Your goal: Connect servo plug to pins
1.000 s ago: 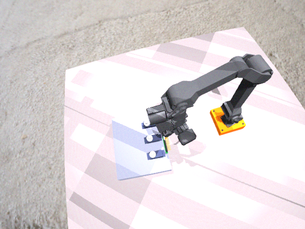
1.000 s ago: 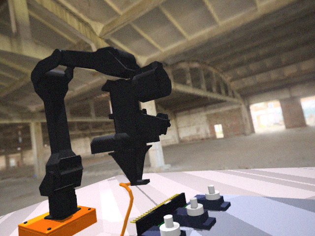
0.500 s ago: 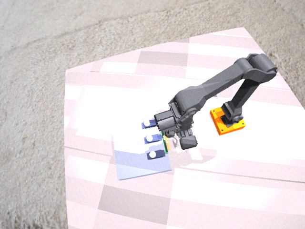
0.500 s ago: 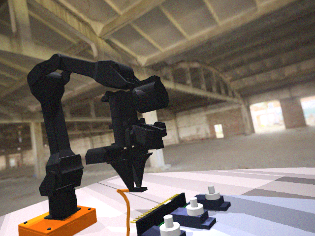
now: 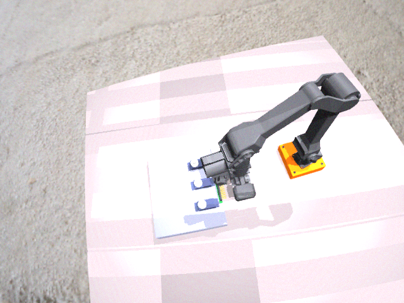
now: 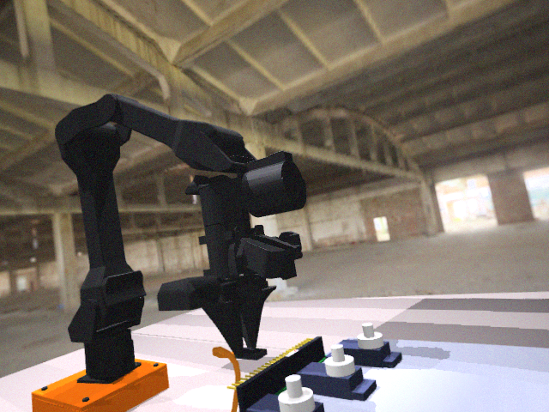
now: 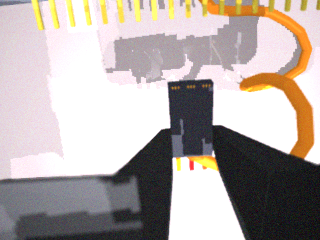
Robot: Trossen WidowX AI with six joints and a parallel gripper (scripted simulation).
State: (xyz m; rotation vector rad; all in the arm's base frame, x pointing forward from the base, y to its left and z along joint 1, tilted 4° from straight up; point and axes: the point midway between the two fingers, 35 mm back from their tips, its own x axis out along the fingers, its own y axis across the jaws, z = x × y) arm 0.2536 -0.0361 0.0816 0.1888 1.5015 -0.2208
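My gripper tip is 70 mm short of the white band and 20 mm to the left of it. The rest, counted from my gripper tip: black pin header (60 mm ahead, 30 mm to the right, 10 mm below); red dot (70 mm ahead, 10 mm to the right); pale holder plate (220 mm ahead, 70 mm to the right, 50 mm below).
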